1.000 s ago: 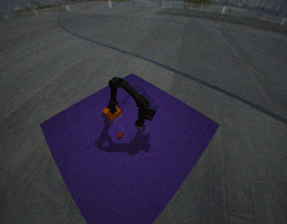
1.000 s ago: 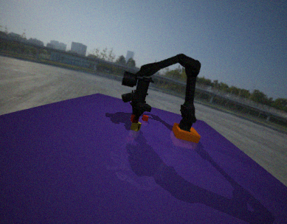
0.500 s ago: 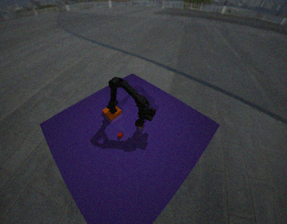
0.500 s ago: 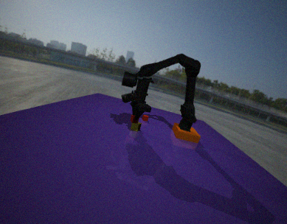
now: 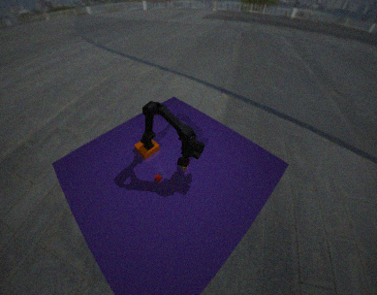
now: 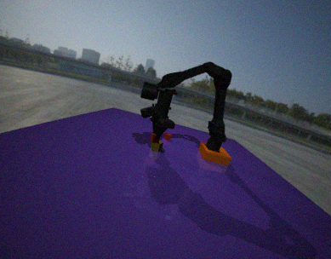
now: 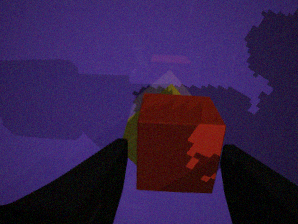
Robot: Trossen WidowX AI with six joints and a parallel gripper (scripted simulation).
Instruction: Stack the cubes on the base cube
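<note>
The yellow base cube lies 2 cm behind my gripper tip, 1 cm to the right of it and 4 cm below it.
</note>
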